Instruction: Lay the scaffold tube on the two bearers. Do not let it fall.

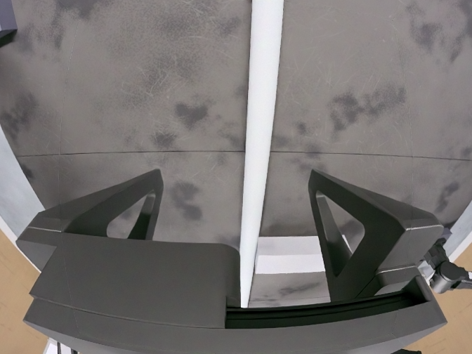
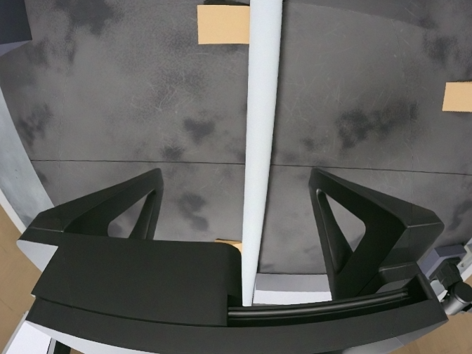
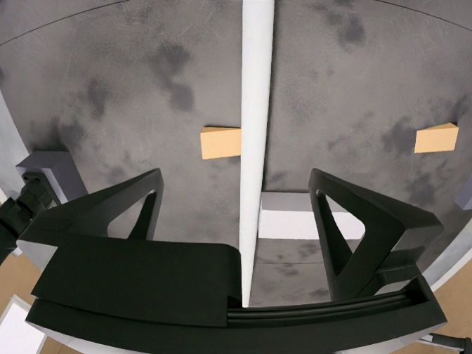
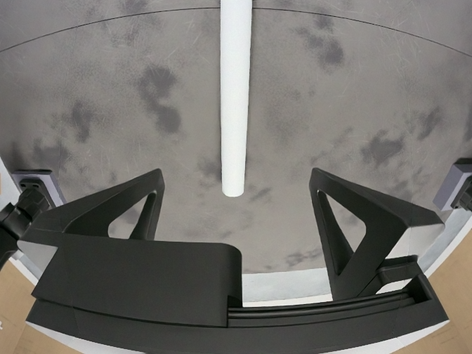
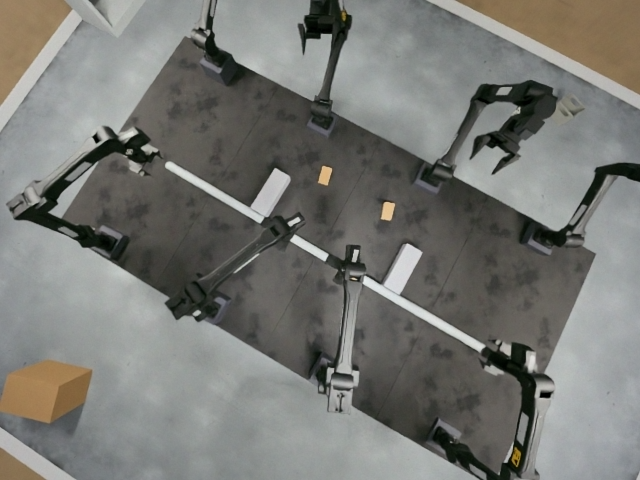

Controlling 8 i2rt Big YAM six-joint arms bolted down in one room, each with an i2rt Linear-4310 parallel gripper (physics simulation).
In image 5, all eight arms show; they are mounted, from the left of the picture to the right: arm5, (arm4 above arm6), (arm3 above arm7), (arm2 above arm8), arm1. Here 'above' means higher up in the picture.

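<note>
The long white scaffold tube (image 1: 260, 100) (image 2: 260, 100) (image 3: 256, 100) (image 4: 235, 100) (image 5: 436, 317) runs diagonally past the near ends of two white bearers (image 5: 272, 191) (image 5: 403, 268), on the mat side away from them. My arm5 gripper (image 1: 236, 171) (image 5: 151, 164) is open at its left end. My arm6 gripper (image 2: 236, 171) and arm7 gripper (image 3: 237, 171) are open over its middle part. My arm8 gripper (image 4: 238, 171) (image 5: 485, 353) is open at its right end. My arm2 gripper (image 5: 483, 164) is open, away from it. Arm3's fingers are unclear; arm1's and arm4's grippers do not show.
Two small tan blocks (image 5: 324, 175) (image 5: 387, 210) lie between the bearers on the dark mat (image 5: 413, 361). Arm bases line the mat's edges. A cardboard box (image 5: 46, 390) stands on the floor at the lower left.
</note>
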